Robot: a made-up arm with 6 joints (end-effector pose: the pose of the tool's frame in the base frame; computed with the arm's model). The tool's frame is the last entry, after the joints. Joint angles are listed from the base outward.
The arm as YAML. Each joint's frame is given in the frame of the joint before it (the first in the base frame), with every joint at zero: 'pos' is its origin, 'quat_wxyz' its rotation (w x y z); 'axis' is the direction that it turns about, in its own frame. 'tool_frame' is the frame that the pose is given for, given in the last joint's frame.
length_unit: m
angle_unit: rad
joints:
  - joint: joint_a
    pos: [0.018, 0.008, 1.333]
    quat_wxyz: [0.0, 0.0, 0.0, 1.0]
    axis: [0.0, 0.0, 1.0]
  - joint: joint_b
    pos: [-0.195, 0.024, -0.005]
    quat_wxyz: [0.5, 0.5, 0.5, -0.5]
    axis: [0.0, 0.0, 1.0]
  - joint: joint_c
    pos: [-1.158, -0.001, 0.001]
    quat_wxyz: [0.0, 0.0, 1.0, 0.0]
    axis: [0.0, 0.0, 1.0]
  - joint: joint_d
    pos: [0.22, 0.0, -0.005]
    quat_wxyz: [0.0, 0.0, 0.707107, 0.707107]
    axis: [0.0, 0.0, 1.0]
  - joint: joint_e
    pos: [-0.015, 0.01, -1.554]
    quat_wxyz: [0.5, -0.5, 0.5, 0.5]
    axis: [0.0, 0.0, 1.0]
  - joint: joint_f
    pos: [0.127, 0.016, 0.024]
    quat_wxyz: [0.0, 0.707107, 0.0, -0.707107]
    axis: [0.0, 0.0, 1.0]
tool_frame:
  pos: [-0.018, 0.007, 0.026]
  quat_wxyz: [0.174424, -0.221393, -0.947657, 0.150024]
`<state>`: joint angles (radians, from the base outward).
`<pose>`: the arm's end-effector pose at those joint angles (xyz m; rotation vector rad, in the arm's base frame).
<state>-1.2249 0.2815 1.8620 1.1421 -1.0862 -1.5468</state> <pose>0.0237 -0.2966 4.0371 1.7471 0.0429 -1.6197</pose>
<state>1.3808 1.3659 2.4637 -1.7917 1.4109 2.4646</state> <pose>0.5001 1.8279 3.0090 -0.3516 1.4506 -1.0034</pose>
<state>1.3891 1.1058 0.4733 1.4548 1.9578 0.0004</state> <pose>0.4113 2.5937 1.1841 -0.4124 -0.7226 1.0170</pose>
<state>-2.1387 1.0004 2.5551 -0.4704 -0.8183 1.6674</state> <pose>-0.5650 -0.8369 3.6033 0.4954 -0.2979 1.8970</pose>
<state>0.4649 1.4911 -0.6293 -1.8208 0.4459 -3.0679</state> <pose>0.6422 0.2206 -0.0727 2.8121 -0.0114 -0.0824</pose>
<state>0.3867 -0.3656 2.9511 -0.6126 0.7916 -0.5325</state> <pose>-1.5827 -0.7581 1.8658 0.8159 -1.9594 1.1212</pose>
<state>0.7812 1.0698 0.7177 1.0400 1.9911 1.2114</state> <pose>1.9151 1.9457 1.6607 0.4822 -0.9332 -0.7944</pose>
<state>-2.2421 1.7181 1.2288 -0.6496 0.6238 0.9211</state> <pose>-1.8737 -2.1872 0.6294 -0.9621 -1.0060 1.6771</pose>
